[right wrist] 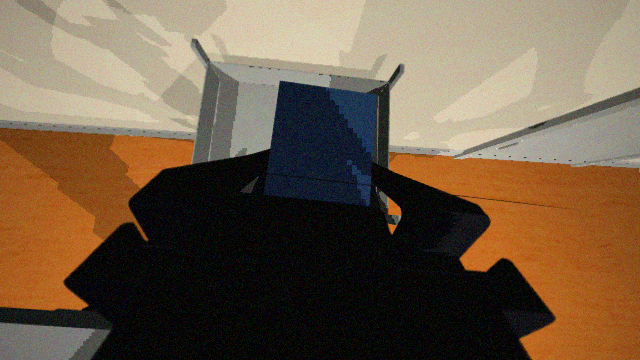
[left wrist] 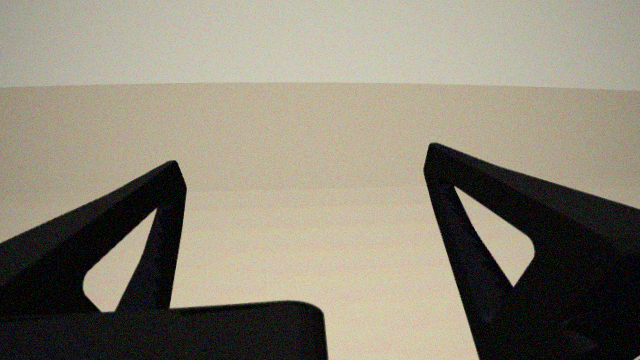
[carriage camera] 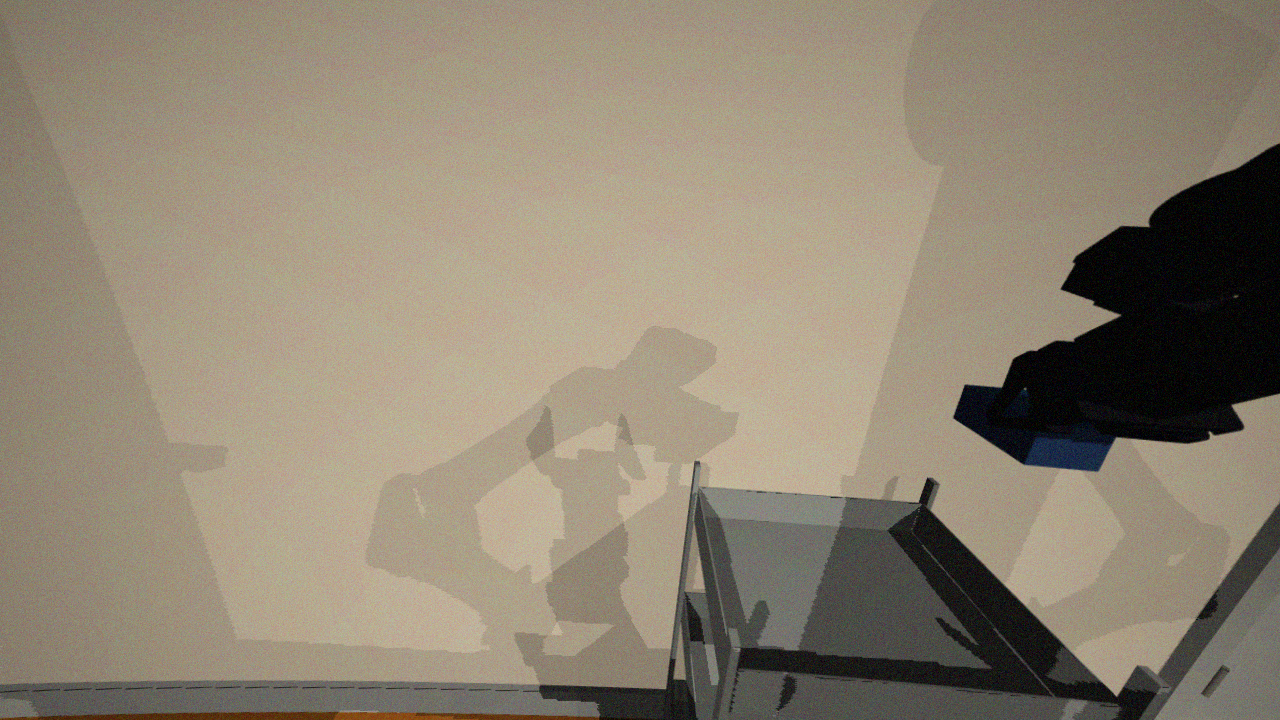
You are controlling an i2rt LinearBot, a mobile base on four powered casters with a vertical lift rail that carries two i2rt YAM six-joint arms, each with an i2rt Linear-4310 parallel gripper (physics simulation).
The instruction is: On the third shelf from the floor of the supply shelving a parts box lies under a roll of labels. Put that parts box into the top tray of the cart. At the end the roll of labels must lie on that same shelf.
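Places are measured from the left arm's base along level axes (x ahead, y left, z up), in millimetres.
Where they show: left gripper, fingertip midpoint: point(left wrist: 305, 164); right gripper, fingertip midpoint: point(right wrist: 319, 163) point(carriage camera: 1023, 422).
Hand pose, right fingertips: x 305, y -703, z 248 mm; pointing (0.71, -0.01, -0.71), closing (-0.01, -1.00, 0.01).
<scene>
Each offset is from my right fingertips to the top centre of the thing. "spot": to the spot under its first point. Level surfaces: height alone.
The blue parts box {2 mm back, 0 mm left, 19 mm up} point(carriage camera: 1063, 451) point(right wrist: 320, 135) is held in the air between the fingers of my right gripper point(carriage camera: 1029, 411) point(right wrist: 319, 163), which is shut on it. The grey cart point(carriage camera: 850, 693) point(right wrist: 204, 120) stands below; its top tray shows a bare, partly shadowed bottom. In the carriage view the box appears above and to the right of the tray. In the right wrist view it covers the right part of the tray; the exact height gap cannot be told. My left gripper point(left wrist: 305, 164) is open and empty, facing a wall. The roll of labels and the supply shelving do not show.
A beige wall point(carriage camera: 447, 223) point(right wrist: 310, 30) stands behind the cart. A grey door point(carriage camera: 1244, 617) point(right wrist: 590, 125) is at the right. Orange floor {1041 mm down} point(right wrist: 45, 200) lies on both sides of the cart. Upright posts {spot: 288 mm ahead, 171 mm right, 281 mm down} point(carriage camera: 929, 491) point(right wrist: 396, 75) rise at the tray's corners.
</scene>
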